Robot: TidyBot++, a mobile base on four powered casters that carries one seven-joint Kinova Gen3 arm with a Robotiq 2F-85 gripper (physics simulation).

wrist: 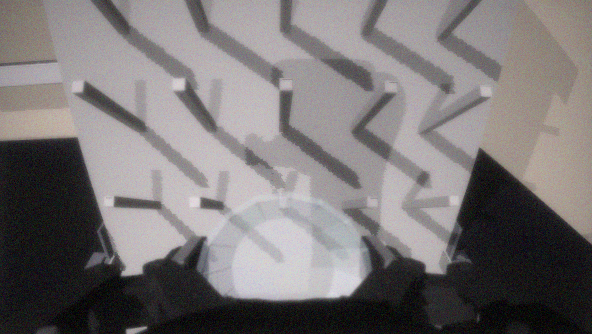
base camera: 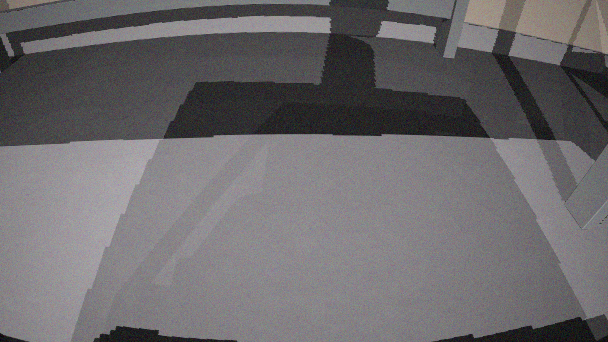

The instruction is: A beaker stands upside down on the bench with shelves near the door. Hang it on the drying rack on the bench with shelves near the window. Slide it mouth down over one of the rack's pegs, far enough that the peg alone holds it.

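Frame: origin at the arm's base, x ahead, y left, z up, level; metres.
Seen in the pictures: gripper, between the fingertips: (wrist: pixel 284 256).
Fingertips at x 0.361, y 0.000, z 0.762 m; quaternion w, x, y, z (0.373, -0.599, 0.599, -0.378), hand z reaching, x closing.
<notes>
A point is followed by its place in that frame.
The clear, faceted beaker (wrist: pixel 282 255) {x 0.343, y 0.001, z 0.780 m} is at the bottom centre of the wrist view. My gripper (wrist: pixel 284 256) {x 0.361, y 0.000, z 0.762 m} is shut on it, one dark finger on each side. The pale drying rack (wrist: pixel 117 170) {x 0.581, y 0.190, z 0.677 m} fills much of the wrist view behind the beaker, with rows of square pegs. The middle peg (wrist: pixel 284 200) of the lowest visible row shows at the beaker's upper edge, in line with its middle. Whether its tip is inside the beaker or beyond the wall, I cannot tell. The beaker and gripper do not show in the base view.
A neighbouring peg (wrist: pixel 367 202) {x 0.483, y -0.073, z 0.705 m} is close to the beaker's upper right edge, another peg (wrist: pixel 207 202) {x 0.506, y 0.070, z 0.688 m} to its upper left. In the base view, a grey bench leg (base camera: pixel 455 32) {x 1.000, y -0.439, z -0.311 m} stands at the back and a grey bar (base camera: pixel 590 205) {x 0.376, y -0.472, z -0.354 m} at the right edge. Dark shadows cross the floor.
</notes>
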